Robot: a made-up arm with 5 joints.
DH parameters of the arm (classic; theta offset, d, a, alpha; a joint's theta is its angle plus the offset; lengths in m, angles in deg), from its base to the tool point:
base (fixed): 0 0.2 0.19 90
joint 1: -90 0.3 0.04 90
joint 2: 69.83 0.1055 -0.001 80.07
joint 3: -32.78 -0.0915 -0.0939 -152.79
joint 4: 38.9 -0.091 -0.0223 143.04
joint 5: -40.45 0 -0.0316 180
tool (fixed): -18.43 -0.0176 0 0
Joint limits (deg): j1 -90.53..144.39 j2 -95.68..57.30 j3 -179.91..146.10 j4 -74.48..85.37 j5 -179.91..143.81
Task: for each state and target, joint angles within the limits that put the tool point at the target. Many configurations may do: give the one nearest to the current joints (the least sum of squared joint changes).
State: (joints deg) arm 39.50 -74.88 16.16 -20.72 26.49
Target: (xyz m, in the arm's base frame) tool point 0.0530 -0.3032 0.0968
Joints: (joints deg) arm 67.19 -74.84 10.93 -11.20 21.16
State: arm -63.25 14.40 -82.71 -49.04 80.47
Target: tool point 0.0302 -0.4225 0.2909
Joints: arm -43.16 22.11 -129.36 -11.36 63.30
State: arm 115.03 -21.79 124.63 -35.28 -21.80
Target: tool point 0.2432 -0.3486 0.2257
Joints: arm 108.81 23.72 141.86 -37.92 -33.73
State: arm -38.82 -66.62 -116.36 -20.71 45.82
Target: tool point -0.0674 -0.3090 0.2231
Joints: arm -36.79 -69.25 -111.09 -28.81 49.30
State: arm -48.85 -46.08 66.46 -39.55 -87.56
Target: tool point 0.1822 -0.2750 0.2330
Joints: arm -48.48 -60.88 76.94 -38.52 -89.78
